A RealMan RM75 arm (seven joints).
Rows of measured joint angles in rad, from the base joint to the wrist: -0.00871, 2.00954, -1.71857, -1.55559, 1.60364, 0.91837, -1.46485; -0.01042, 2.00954, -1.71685, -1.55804, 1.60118, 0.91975, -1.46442; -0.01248, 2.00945, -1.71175, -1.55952, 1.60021, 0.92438, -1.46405; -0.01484, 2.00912, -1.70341, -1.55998, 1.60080, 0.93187, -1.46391; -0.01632, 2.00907, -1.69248, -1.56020, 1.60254, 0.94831, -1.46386; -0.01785, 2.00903, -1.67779, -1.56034, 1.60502, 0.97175, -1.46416; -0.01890, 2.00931, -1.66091, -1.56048, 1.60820, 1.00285, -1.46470; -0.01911, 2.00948, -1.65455, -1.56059, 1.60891, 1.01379, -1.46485; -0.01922, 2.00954, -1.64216, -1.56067, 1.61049, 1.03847, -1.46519; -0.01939, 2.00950, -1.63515, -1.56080, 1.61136, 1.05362, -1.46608; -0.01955, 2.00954, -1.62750, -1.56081, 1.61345, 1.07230, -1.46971; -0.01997, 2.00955, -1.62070, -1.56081, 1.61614, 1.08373, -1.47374; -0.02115, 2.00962, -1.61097, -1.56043, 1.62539, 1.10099, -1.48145; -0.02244, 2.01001, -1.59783, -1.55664, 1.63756, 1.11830, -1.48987; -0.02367, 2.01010, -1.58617, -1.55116, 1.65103, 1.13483, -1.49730; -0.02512, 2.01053, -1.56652, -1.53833, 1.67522, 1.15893, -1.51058; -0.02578, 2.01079, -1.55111, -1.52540, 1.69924, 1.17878, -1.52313; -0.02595, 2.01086, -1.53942, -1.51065, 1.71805, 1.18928, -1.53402; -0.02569, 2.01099, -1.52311, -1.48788, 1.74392, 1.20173, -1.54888; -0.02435, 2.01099, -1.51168, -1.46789, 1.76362, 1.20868, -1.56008; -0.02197, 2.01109, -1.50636, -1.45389, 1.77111, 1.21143, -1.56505; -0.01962, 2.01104, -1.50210, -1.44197, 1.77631, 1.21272, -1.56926
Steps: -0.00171, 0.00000, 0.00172, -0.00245, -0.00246, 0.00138, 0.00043; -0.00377, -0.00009, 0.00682, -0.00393, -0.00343, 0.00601, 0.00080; -0.00613, -0.00042, 0.01516, -0.00439, -0.00284, 0.01350, 0.00094; -0.00761, -0.00047, 0.02609, -0.00461, -0.00110, 0.02994, 0.00099; -0.00914, -0.00051, 0.04078, -0.00475, 0.00138, 0.05338, 0.00069; -0.01019, -0.00023, 0.05766, -0.00489, 0.00456, 0.08448, 0.00015; -0.01040, -0.00006, 0.06402, -0.00500, 0.00527, 0.09542, 0.00000; -0.01051, 0.00000, 0.07641, -0.00508, 0.00685, 0.12010, -0.00034; -0.01068, -0.00004, 0.08342, -0.00521, 0.00772, 0.13525, -0.00123; -0.01084, 0.00000, 0.09107, -0.00522, 0.00981, 0.15393, -0.00486; -0.01126, 0.00001, 0.09787, -0.00522, 0.01250, 0.16536, -0.00889; -0.01244, 0.00008, 0.10760, -0.00484, 0.02175, 0.18262, -0.01660; -0.01373, 0.00047, 0.12074, -0.00105, 0.03392, 0.19993, -0.02502; -0.01496, 0.00056, 0.13240, 0.00443, 0.04739, 0.21646, -0.03245; -0.01641, 0.00099, 0.15205, 0.01726, 0.07158, 0.24056, -0.04573; -0.01707, 0.00125, 0.16746, 0.03019, 0.09560, 0.26041, -0.05828; -0.01724, 0.00132, 0.17915, 0.04494, 0.11441, 0.27091, -0.06917; -0.01698, 0.00145, 0.19546, 0.06771, 0.14028, 0.28336, -0.08403; -0.01564, 0.00145, 0.20689, 0.08770, 0.15998, 0.29031, -0.09523; -0.01326, 0.00155, 0.21221, 0.10170, 0.16747, 0.29306, -0.10020; -0.01091, 0.00150, 0.21647, 0.11362, 0.17267, 0.29435, -0.10441
